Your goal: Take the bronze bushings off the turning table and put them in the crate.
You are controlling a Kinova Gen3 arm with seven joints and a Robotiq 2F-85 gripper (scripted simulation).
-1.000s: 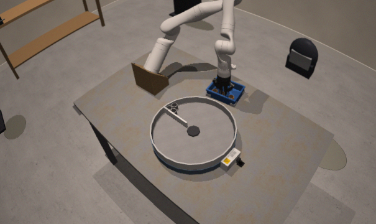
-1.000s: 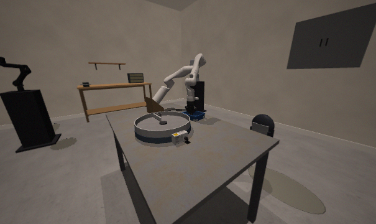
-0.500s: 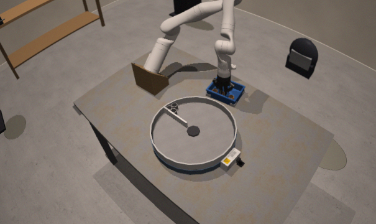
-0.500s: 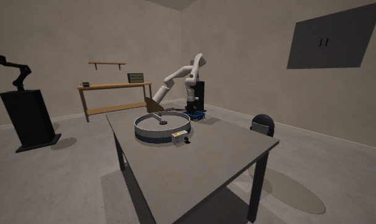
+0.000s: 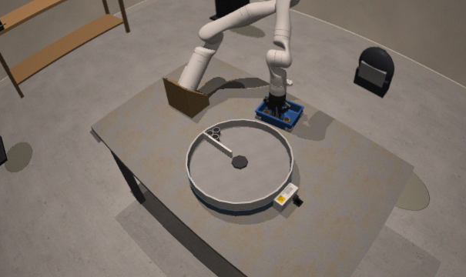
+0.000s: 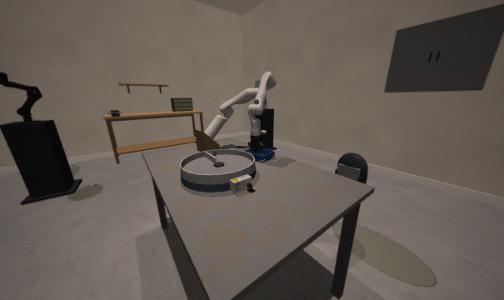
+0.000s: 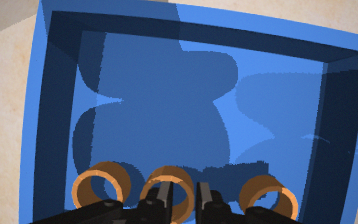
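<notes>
Now: the blue crate 30 mm to the left of my hand, 10 mm below it and 10 mm behind it. From my hand the other things lie so: round turning table (320 mm to the right, 90 mm ahead, 10 mm above).
</notes>
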